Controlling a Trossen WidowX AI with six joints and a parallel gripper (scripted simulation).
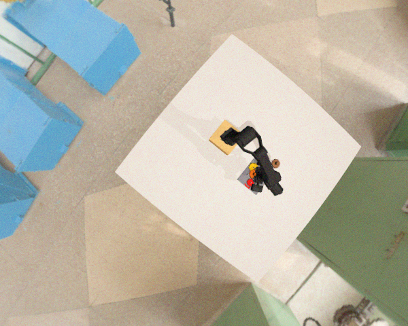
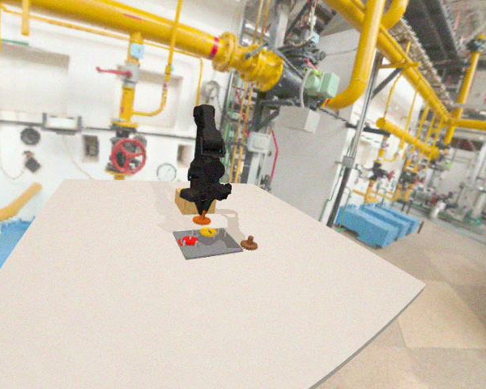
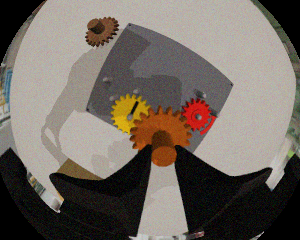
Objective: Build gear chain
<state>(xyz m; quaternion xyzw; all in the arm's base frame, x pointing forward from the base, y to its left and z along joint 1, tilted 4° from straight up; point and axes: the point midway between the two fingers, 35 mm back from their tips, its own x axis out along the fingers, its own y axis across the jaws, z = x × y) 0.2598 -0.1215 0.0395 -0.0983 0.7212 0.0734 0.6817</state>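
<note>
My gripper tip is 80 mm above the red gear, 50 mm to the left of it and 20 mm short of it. Round my gripper tip: orange gear: 10 mm below; yellow gear: 80 mm below, 40 mm to the left, 10 mm behind; grey board: 90 mm below, 40 mm ahead, 10 mm to the left.
</note>
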